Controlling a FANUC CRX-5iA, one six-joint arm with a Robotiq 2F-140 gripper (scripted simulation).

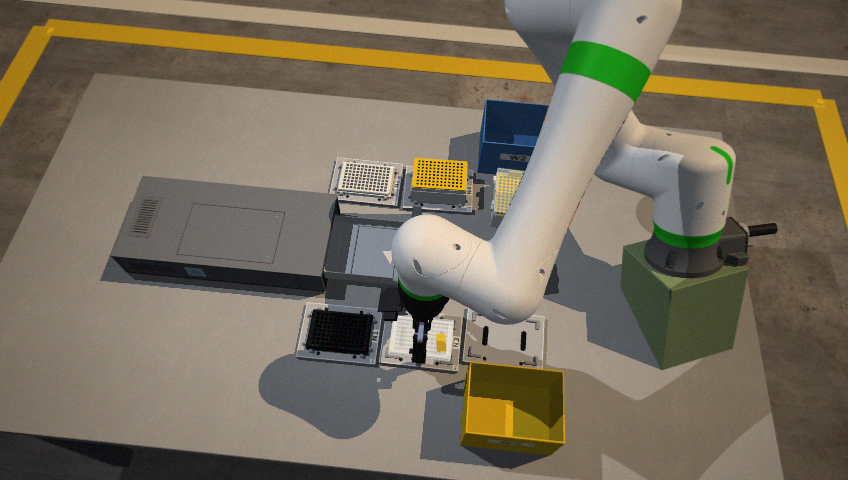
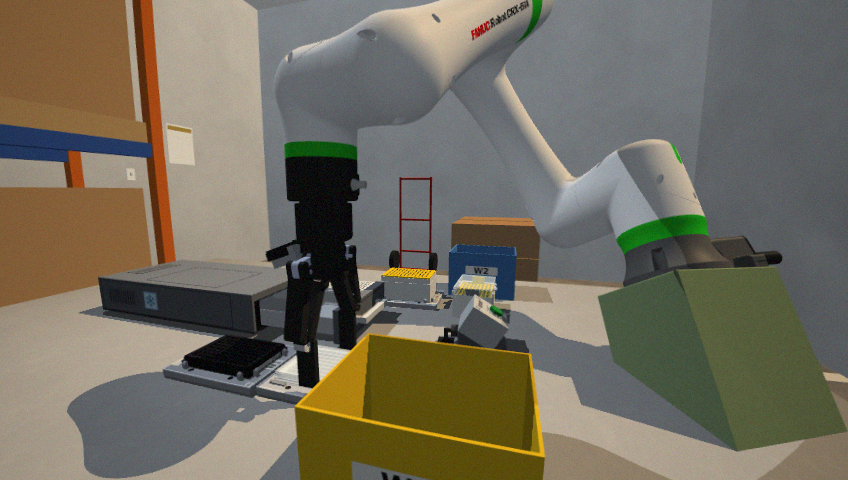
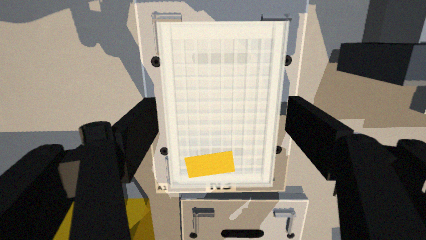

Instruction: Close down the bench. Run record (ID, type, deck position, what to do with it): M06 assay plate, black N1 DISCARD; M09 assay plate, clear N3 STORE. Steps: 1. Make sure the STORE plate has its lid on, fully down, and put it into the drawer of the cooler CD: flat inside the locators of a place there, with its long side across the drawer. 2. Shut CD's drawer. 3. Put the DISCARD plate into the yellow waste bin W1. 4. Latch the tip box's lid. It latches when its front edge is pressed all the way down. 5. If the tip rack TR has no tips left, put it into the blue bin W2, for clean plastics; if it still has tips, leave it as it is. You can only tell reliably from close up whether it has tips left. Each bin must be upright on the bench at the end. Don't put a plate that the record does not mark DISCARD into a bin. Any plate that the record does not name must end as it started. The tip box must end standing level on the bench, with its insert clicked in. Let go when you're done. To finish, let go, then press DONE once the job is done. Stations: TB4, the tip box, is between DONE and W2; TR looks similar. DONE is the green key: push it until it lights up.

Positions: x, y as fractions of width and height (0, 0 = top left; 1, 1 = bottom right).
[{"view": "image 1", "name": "gripper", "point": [0.50, 0.70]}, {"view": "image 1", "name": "blue bin W2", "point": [0.60, 0.27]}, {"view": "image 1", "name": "cooler CD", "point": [0.29, 0.49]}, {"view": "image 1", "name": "yellow bin W1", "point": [0.59, 0.83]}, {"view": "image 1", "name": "black assay plate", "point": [0.40, 0.70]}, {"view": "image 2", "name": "gripper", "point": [0.39, 0.76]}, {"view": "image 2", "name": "blue bin W2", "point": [0.59, 0.55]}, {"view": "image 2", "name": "cooler CD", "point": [0.26, 0.62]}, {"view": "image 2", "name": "yellow bin W1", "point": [0.43, 0.84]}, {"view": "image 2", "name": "black assay plate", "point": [0.27, 0.74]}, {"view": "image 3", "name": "gripper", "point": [0.52, 0.48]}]
